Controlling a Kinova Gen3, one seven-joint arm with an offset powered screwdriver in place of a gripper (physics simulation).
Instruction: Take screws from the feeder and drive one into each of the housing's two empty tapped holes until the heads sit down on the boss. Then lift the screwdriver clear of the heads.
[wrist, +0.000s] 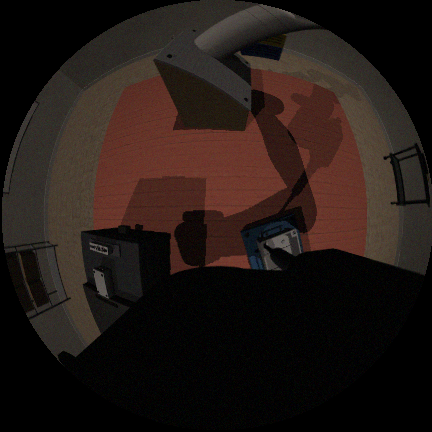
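Note:
The grey housing (287, 246) sits in a blue fixture (253, 242) right of centre, low in the wrist view. Its near part is hidden behind the black tool body. The screwdriver (267, 245) shows as a dark tapered nose, its tip over the left part of the housing's top face. Whether the tip touches the housing or carries a screw is too dark and small to tell. A small dark spot shows near the housing's far right corner; I cannot tell if it is a hole or a screw head. The black feeder (127, 265) stands at the lower left with a white label and a pale block on its front.
A large grey pedestal (212, 102) with the arm's pale base link (240, 32) stands at the top of the view. The red table top (165, 155) carries broad arm shadows. Black frames stand by the walls at left and right. The black tool body fills the bottom.

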